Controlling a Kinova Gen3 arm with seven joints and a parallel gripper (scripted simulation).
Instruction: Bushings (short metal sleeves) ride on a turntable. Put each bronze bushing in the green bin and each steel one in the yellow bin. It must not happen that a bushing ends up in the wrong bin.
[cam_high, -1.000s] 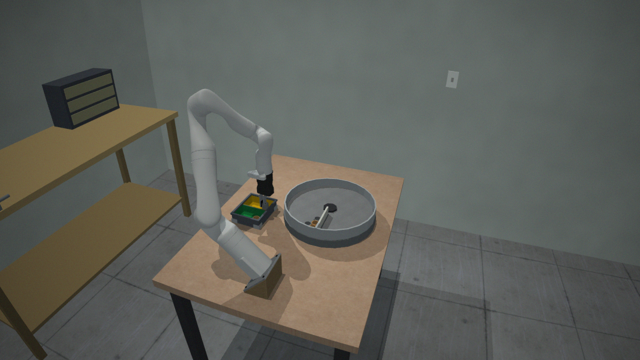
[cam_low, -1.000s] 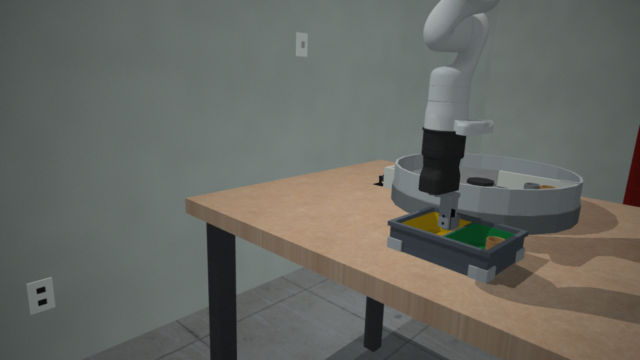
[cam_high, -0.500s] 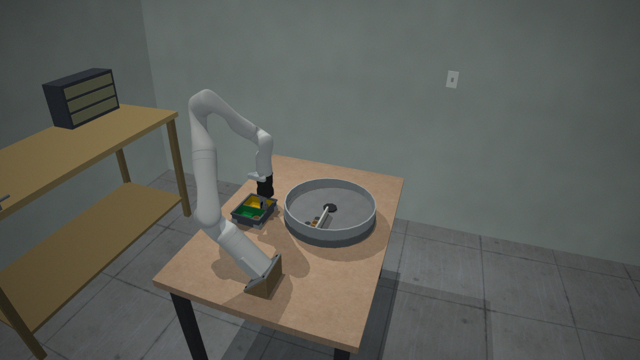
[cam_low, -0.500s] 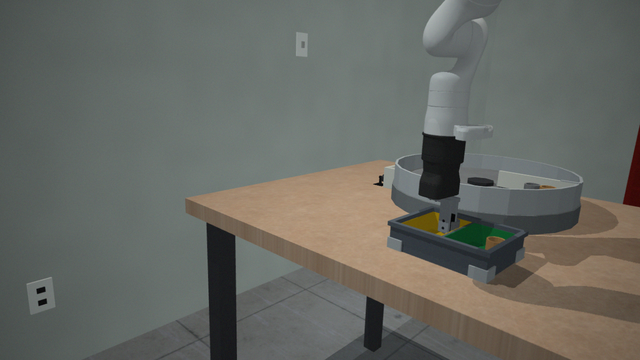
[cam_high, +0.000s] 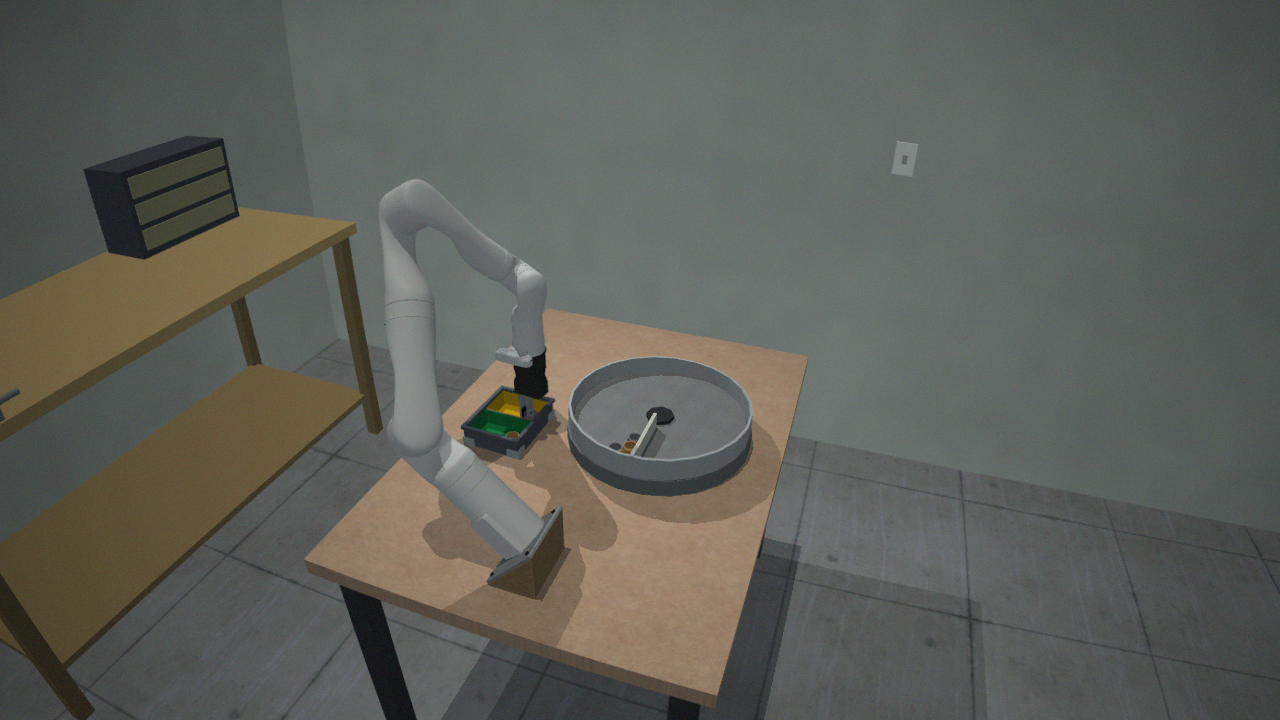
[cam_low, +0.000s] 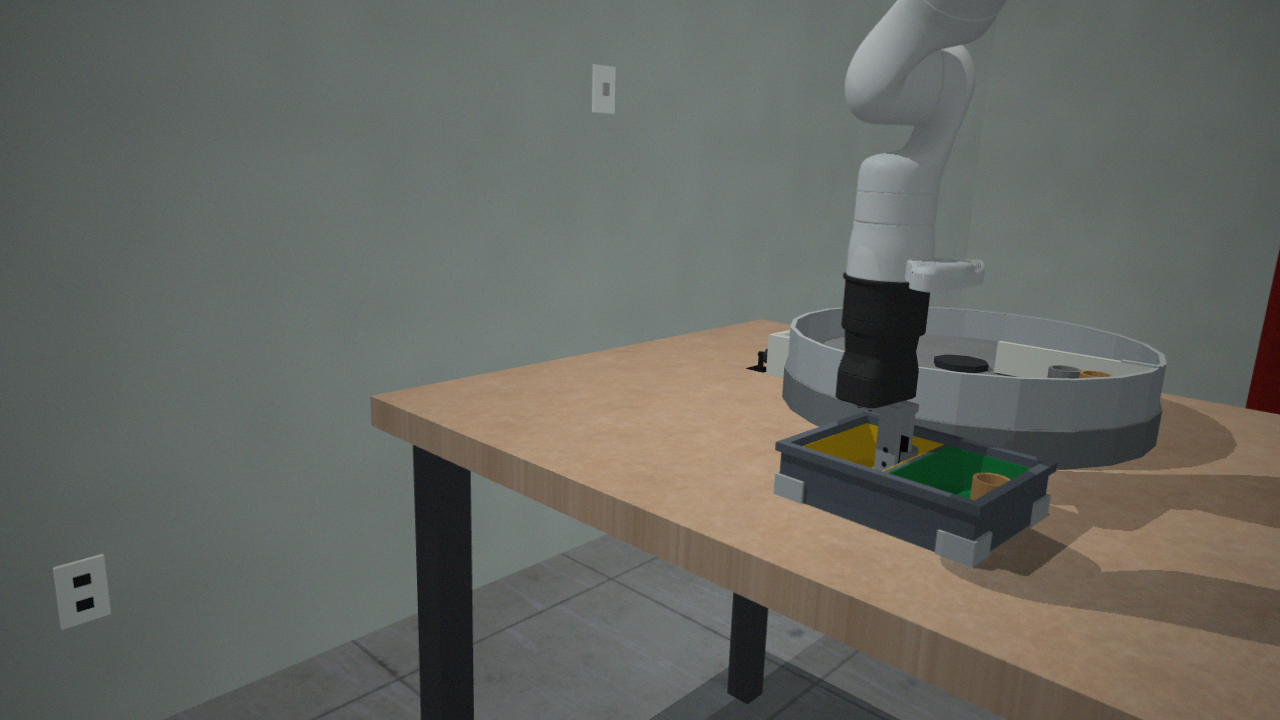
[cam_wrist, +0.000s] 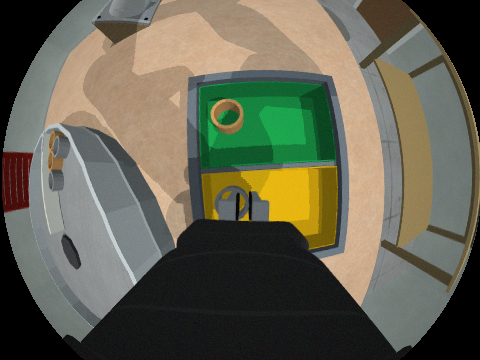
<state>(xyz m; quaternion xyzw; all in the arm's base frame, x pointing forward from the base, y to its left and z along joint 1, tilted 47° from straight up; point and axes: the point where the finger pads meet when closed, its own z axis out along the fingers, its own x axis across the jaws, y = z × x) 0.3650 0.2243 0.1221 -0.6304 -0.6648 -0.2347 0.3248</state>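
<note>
The bin tray is 4 cm behind my hand, 3 cm to the left of it and 1 cm below it. Round my hand: grey turntable: 11 cm ahead, 30 cm to the right, 2 cm above.
</note>
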